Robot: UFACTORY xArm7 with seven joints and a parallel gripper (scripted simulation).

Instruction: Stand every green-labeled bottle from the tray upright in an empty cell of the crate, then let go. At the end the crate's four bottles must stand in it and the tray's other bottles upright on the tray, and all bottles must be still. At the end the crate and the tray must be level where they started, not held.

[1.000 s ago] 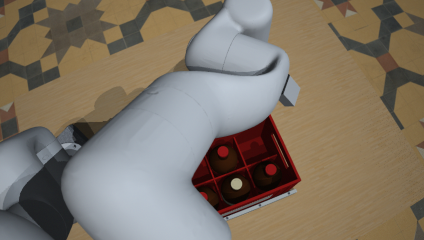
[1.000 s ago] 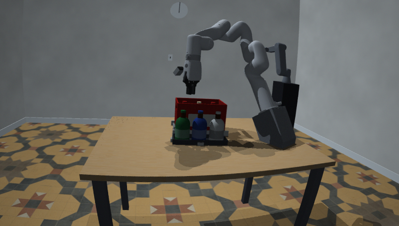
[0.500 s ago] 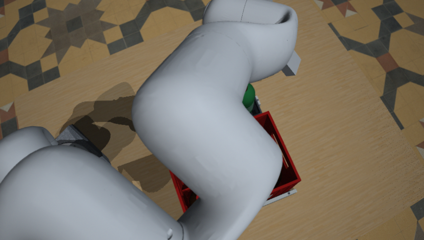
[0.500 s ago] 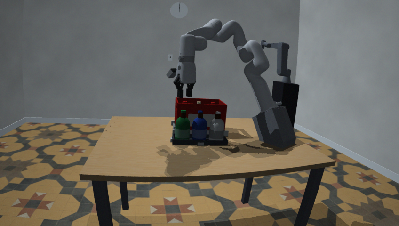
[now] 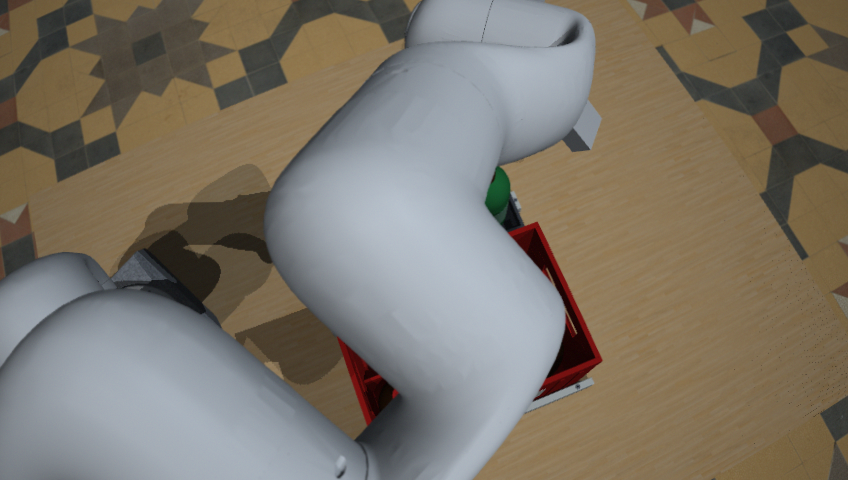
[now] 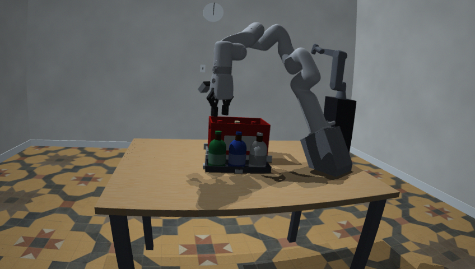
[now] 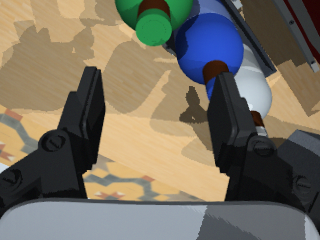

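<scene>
Right now my hand is 160 mm above the green bottle. The rest, counted from my hand: dark tray: 90 mm behind, 10 mm to the left, 230 mm below; white bottle: 170 mm behind, 20 mm to the left, 160 mm below; blue bottle: 80 mm behind, 10 mm to the left, 160 mm below.
</scene>
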